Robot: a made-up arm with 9 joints.
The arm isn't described. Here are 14 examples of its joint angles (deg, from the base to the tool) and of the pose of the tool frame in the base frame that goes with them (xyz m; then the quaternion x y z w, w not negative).
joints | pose
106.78 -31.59 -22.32 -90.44 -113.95 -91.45 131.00 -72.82 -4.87 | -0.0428 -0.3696 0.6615 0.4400 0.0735 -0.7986 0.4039
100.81 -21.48 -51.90 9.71 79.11 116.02 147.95 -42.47 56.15 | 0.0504 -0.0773 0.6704 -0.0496 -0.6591 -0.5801 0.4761
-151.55 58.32 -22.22 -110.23 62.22 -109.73 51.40 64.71 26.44 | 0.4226 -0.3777 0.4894 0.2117 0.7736 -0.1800 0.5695
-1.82 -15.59 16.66 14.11 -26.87 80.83 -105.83 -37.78 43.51 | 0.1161 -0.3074 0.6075 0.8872 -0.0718 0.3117 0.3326
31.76 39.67 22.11 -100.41 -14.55 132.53 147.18 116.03 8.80 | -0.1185 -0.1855 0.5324 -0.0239 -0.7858 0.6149 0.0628
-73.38 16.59 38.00 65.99 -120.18 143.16 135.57 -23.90 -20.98 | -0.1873 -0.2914 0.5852 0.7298 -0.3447 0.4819 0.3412
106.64 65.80 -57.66 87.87 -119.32 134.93 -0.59 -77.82 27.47 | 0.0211 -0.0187 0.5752 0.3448 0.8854 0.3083 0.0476
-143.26 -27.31 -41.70 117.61 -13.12 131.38 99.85 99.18 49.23 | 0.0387 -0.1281 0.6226 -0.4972 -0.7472 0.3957 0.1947
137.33 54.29 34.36 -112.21 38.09 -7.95 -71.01 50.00 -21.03 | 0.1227 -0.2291 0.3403 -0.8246 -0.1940 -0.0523 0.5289
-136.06 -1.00 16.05 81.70 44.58 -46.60 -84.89 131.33 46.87 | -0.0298 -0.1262 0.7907 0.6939 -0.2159 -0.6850 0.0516
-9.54 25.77 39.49 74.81 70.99 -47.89 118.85 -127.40 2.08 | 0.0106 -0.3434 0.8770 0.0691 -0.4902 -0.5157 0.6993
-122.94 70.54 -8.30 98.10 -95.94 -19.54 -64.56 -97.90 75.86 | 0.1252 -0.2888 0.6301 0.8066 0.0465 0.2719 0.5228
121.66 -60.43 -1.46 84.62 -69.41 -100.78 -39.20 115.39 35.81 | 0.1504 -0.3437 0.5525 -0.6949 0.5191 -0.4820 0.1238
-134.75 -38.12 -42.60 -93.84 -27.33 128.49 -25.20 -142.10 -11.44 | 0.2963 -0.3245 0.5160 -0.7050 0.3825 -0.5665 0.1893
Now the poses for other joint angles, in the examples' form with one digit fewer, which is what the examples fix.
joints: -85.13 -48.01 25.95 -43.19 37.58 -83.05 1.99 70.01 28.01
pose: -0.122 -0.473 0.557 -0.065 -0.584 0.770 0.248
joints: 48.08 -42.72 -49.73 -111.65 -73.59 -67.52 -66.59 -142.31 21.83
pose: -0.035 -0.058 0.527 -0.195 0.805 0.305 0.470
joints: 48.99 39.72 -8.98 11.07 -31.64 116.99 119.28 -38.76 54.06
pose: -0.052 -0.254 0.516 0.619 -0.332 0.264 0.661
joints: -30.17 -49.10 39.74 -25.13 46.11 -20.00 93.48 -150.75 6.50
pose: -0.118 -0.398 0.502 0.448 -0.871 -0.185 0.082
